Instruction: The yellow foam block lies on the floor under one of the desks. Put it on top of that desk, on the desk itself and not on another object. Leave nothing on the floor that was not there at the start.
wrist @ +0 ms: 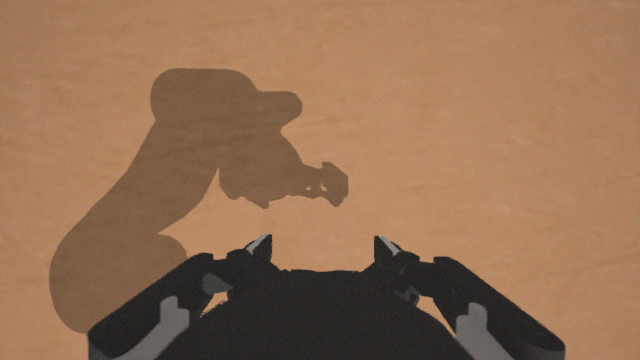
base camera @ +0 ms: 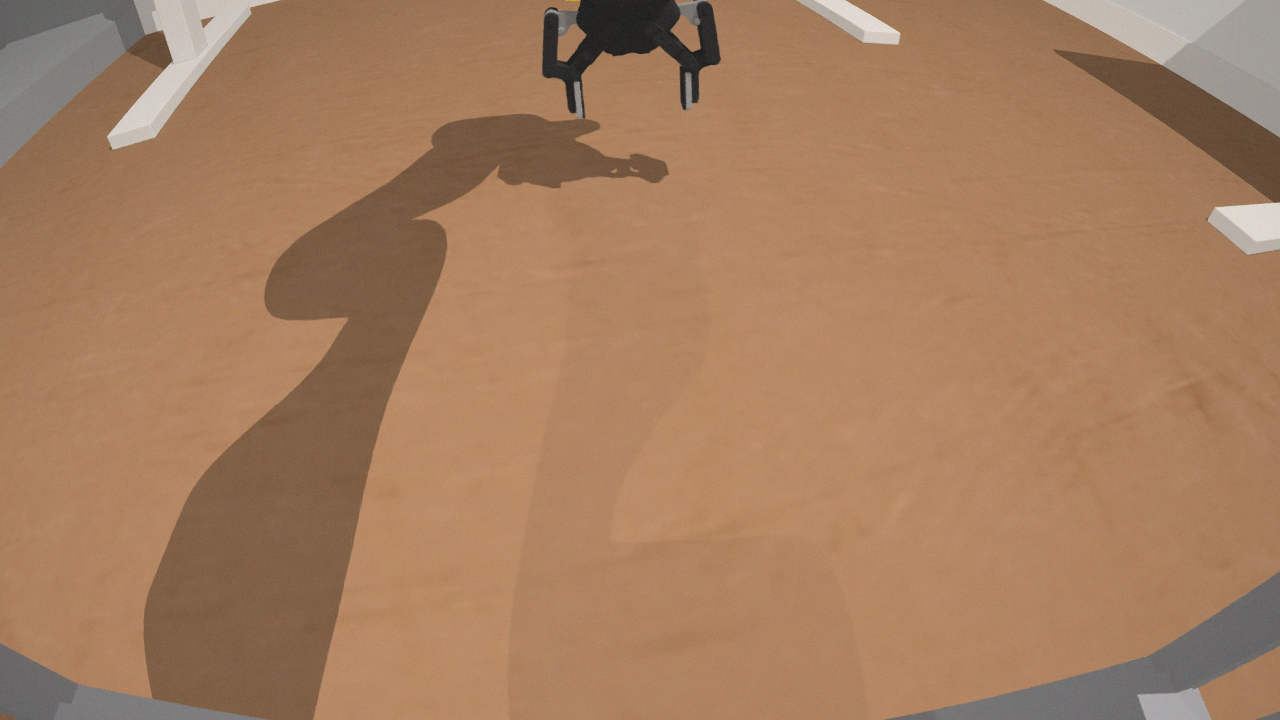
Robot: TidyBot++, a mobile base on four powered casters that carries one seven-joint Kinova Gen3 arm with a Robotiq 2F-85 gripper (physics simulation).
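Places are measured from the arm's base along level axes (x up, y right, z ahead), in millimetres.
Where they show: gripper, fingertip midpoint: (wrist: 322,246) (base camera: 633,110).
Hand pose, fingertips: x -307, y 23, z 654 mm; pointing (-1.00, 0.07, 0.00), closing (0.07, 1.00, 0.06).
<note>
Each offset is from my fingertips to the top centre of the thing. "pt": to the spot under its first point.
My gripper (base camera: 633,111) (wrist: 322,246) is open and empty. It points down above the brown floor at the top middle of the base camera view. A thin sliver of the yellow foam block @(pt dx -90, dy -90, dz +721 mm) (base camera: 571,0) shows at the top edge of the base camera view, behind the gripper and a little to the left; the rest is cut off or hidden. The block does not show in the wrist view. The desk's white left foot @(pt dx -74, dy -751, dz +411 mm) (base camera: 179,92) and white right foot @(pt dx -65, dy +409, dz +598 mm) (base camera: 850,19) stand on either side, beyond the gripper. The desk top does not show in either view.
Another white foot @(pt dx -65, dy +863, dz +0 mm) (base camera: 1253,227) stands at the right edge of the base camera view. A grey unit (base camera: 62,76) stands at the upper left. A white wall with a baseboard runs along the upper right. The arm's shadow lies on the floor.
</note>
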